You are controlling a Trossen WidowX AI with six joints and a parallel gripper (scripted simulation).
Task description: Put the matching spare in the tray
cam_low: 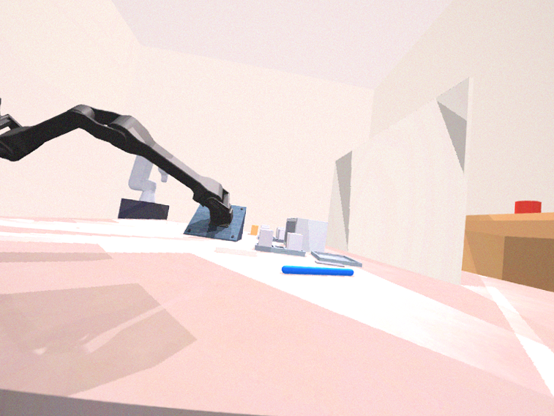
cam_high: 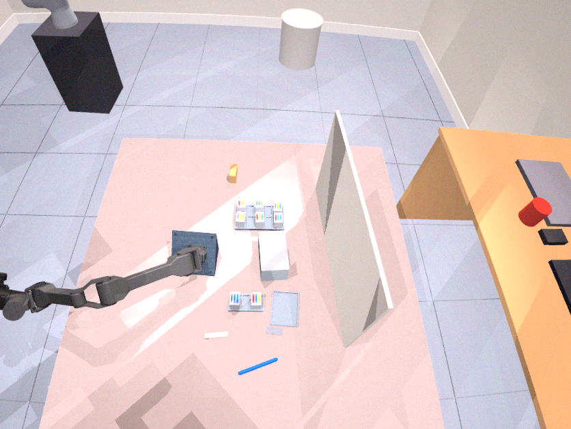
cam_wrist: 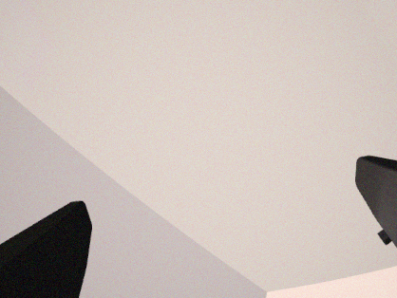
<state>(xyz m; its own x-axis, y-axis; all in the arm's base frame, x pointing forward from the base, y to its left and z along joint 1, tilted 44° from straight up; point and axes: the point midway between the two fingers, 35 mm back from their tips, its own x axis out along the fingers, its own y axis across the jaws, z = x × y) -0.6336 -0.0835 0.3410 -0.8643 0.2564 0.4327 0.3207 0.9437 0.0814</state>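
Now: gripper tip 95 cm short of the grey spare cube, 55 cm to the right of it and 23 cm above it. From my gripper tip the other things lie so: small grey piece: 97 cm ahead, 5 cm to the left, 27 cm below; then white bar: 77 cm ahead, 2 cm to the left, 27 cm below; then blue pen: 92 cm ahead, 7 cm to the right, 27 cm below.
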